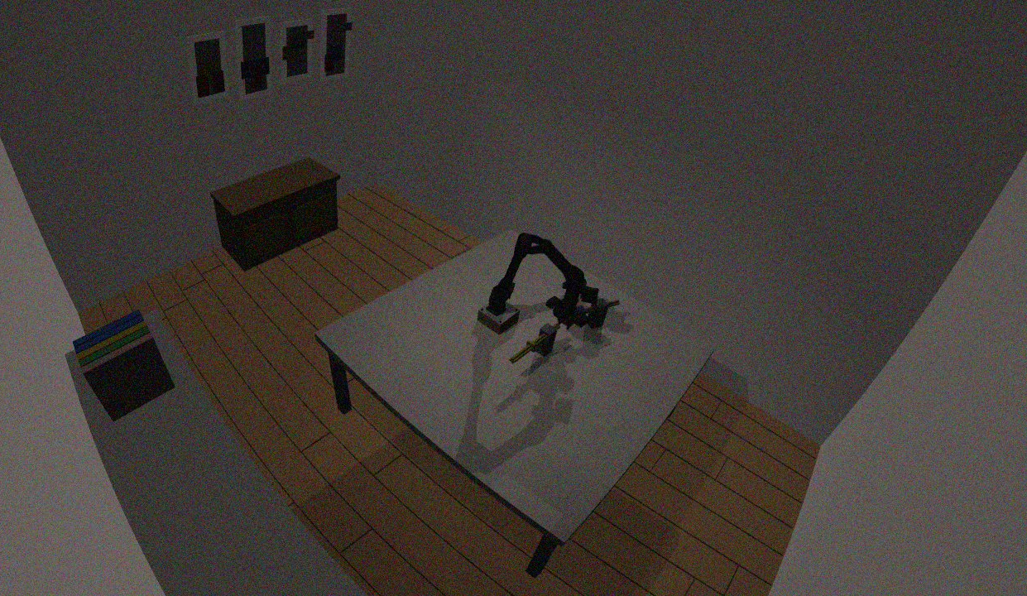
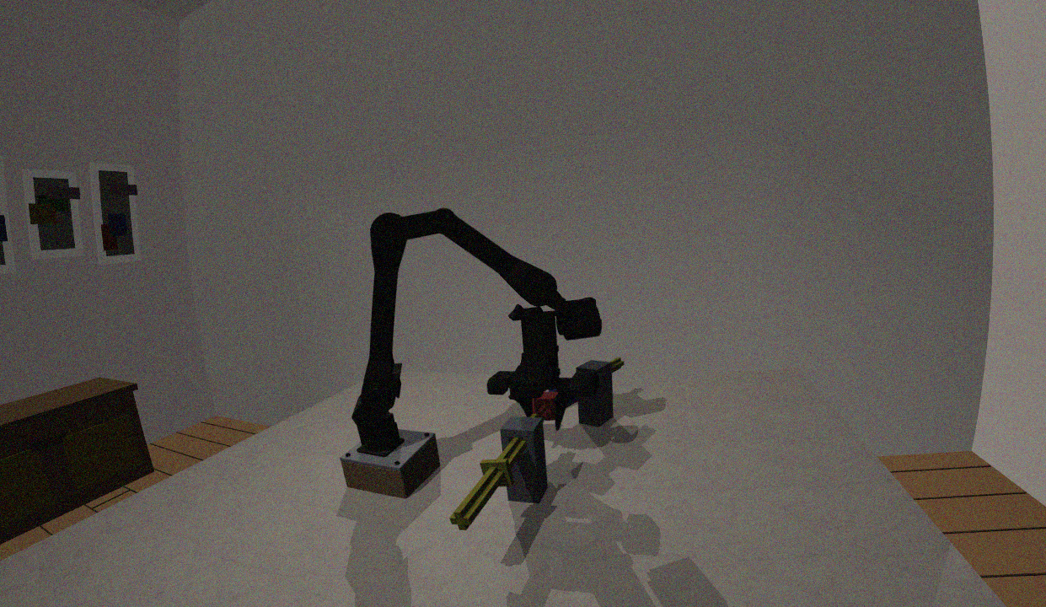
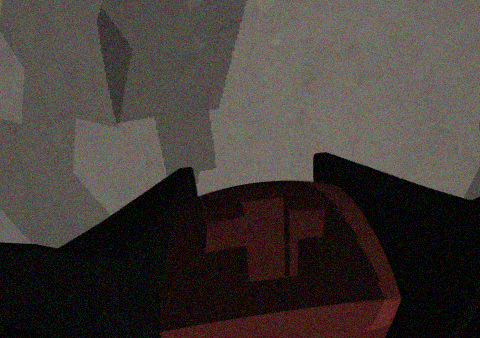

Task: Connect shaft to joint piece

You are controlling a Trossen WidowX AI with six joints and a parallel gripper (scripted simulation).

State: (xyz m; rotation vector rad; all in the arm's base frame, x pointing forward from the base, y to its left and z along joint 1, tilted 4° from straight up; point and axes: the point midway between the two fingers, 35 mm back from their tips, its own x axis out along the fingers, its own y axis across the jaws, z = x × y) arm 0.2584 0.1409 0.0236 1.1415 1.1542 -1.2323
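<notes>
Right now the red square joint piece is 40 mm above my gripper tip and 20 mm to the left of it.
</notes>
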